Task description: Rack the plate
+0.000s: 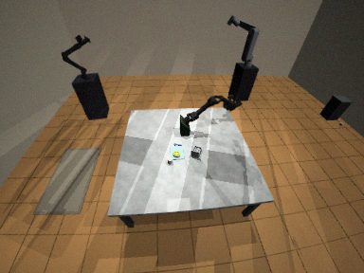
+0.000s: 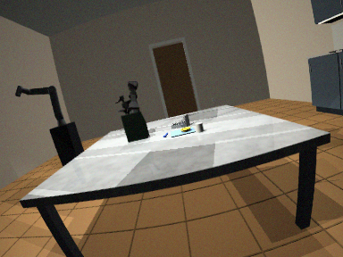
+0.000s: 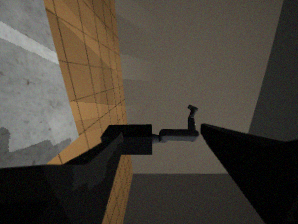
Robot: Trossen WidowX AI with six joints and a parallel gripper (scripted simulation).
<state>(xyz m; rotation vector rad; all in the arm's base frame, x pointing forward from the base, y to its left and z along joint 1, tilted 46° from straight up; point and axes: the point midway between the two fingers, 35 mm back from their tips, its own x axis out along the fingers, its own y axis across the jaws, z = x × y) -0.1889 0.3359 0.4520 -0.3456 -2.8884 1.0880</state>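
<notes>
My gripper tip is 52 cm short of the yellow plate, 70 cm to the left of it and 23 cm above it. Round my gripper tip: light blue mat (50 cm ahead, 69 cm to the right, 24 cm below); then grey dish rack (52 cm ahead, 51 cm to the right, 22 cm below); then blue spoon (39 cm ahead, 67 cm to the right, 24 cm below).
</notes>
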